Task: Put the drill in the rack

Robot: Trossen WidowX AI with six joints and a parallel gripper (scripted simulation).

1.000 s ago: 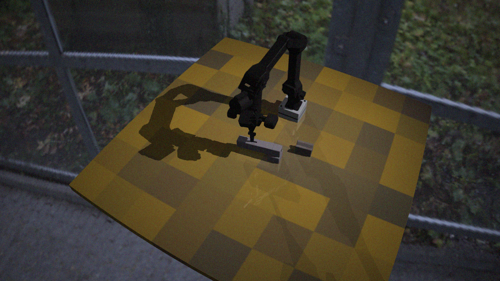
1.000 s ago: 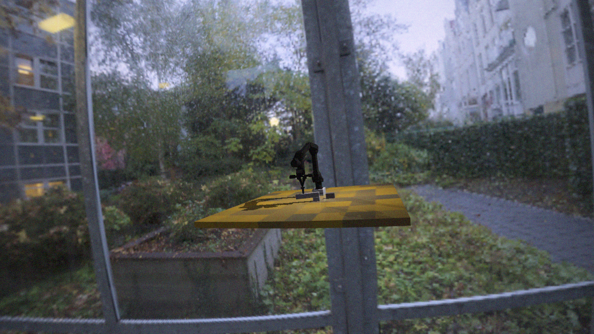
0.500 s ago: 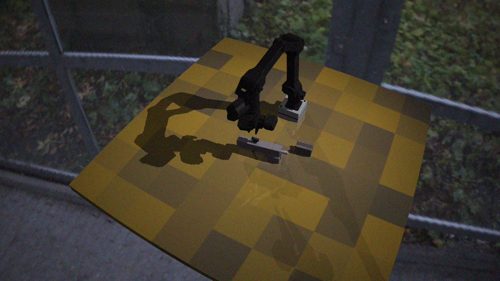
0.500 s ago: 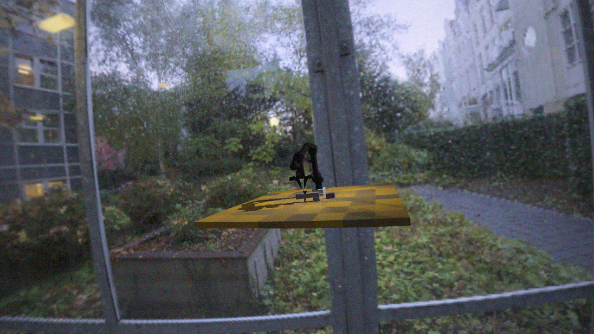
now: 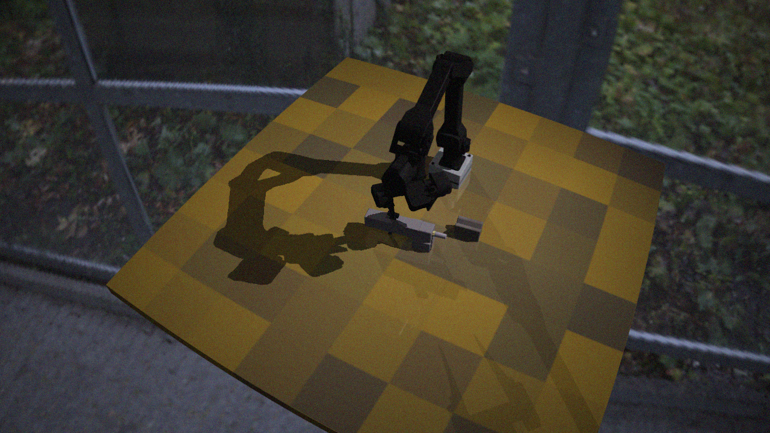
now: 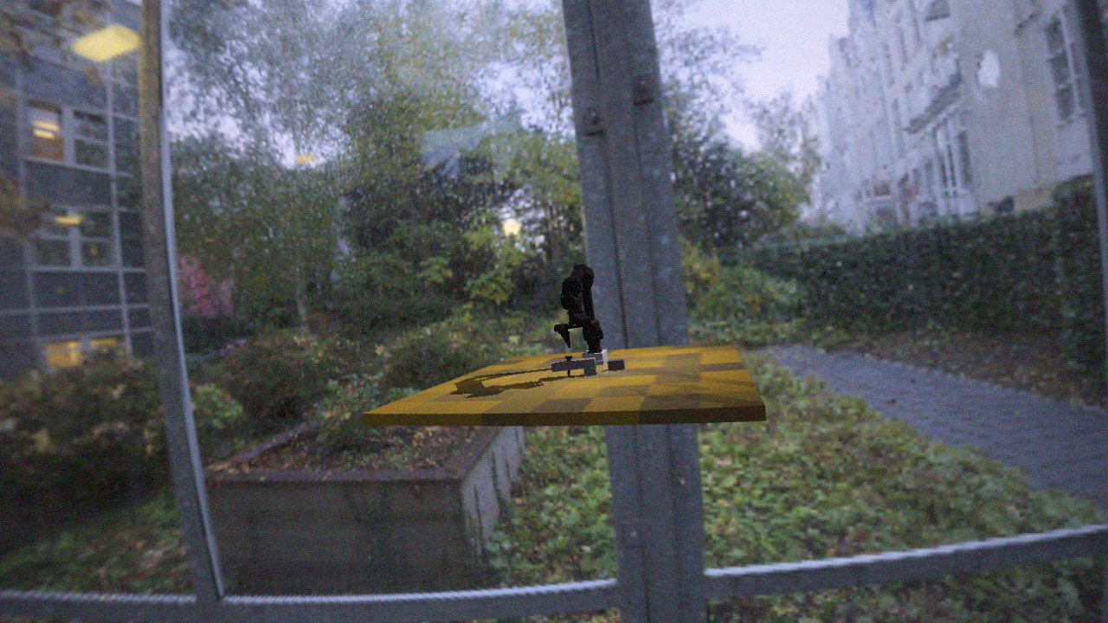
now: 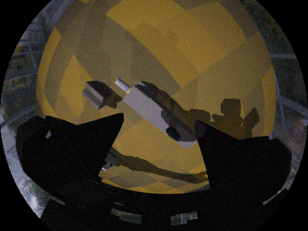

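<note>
Right now the drill is 7 cm below my gripper tip, 3 cm to the left of it and 2 cm behind it. Also, from my gripper tip: grey block: 8 cm below, 3 cm to the right, 2 cm behind; then dark t-shaped key: 7 cm below, 6 cm to the right, 1 cm behind; then grey rack: 13 cm to the left, 11 cm behind, 10 cm below.
</note>
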